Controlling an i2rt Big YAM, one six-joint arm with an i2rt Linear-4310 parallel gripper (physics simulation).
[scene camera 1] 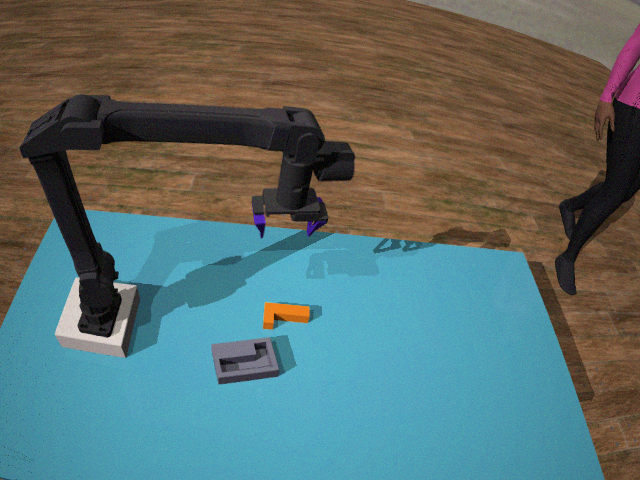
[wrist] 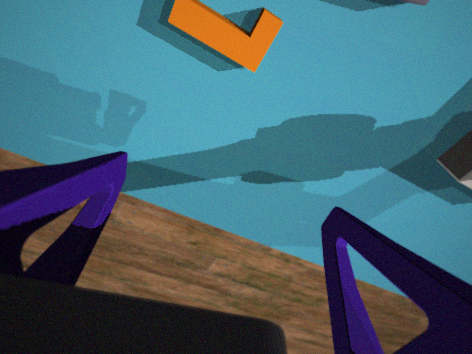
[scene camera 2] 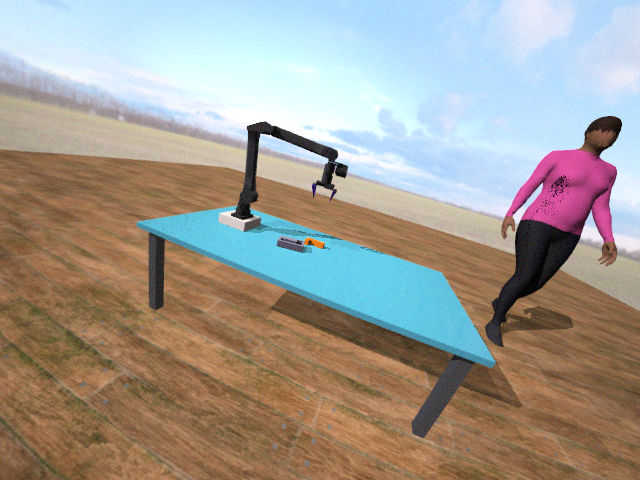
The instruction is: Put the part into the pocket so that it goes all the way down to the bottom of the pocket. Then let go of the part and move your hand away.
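Places are measured from the arm's base along level axes (x ahead, y left, z up), in metres.
Pixels of known places: gripper, fingertip midpoint: [scene camera 1: 284, 235] [wrist: 233, 192] [scene camera 2: 321, 200]; arm's base at its link origin: [scene camera 1: 100, 314] [scene camera 2: 242, 216].
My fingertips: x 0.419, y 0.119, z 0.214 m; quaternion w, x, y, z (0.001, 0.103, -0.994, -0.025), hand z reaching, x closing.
Observation:
For each thing: its top centre in the pictures, then the offset to it from my fingertips. Level surfaces: height alone.
- orange L-shaped part at its top centre: [wrist: 225, 22] [scene camera 1: 286, 314] [scene camera 2: 315, 241] 0.031 m ahead, 0.023 m right, 0.240 m down
- grey block at its top centre: [scene camera 1: 244, 356] [scene camera 2: 291, 240] 0.060 m back, 0.161 m right, 0.234 m down
- blue table at its surface level: 0.270 m down
The orange L-shaped part [scene camera 1: 288, 313] [scene camera 2: 315, 242] [wrist: 215, 35] lies flat on the blue table, apart from the pocket block. The grey block [scene camera 1: 245, 360] [scene camera 2: 291, 243] with an L-shaped pocket sits close beside the part, on its near side in the scene camera 1 view. The pocket is empty. In the wrist view a small piece of the block's edge shows at the top right. My gripper [scene camera 1: 285, 236] [scene camera 2: 324, 198] [wrist: 233, 192] is open, with purple fingers wide apart and nothing between them. It hangs high above the table, over its far edge, beyond the part.
The white base block [scene camera 1: 93, 341] [scene camera 2: 238, 221] [wrist: 467, 175] carries the arm at the left end of the blue table [scene camera 1: 413, 361] [scene camera 2: 351, 289]. A person in a pink top [scene camera 1: 628, 82] [scene camera 2: 573, 186] stands on the wooden floor past the table's right end.

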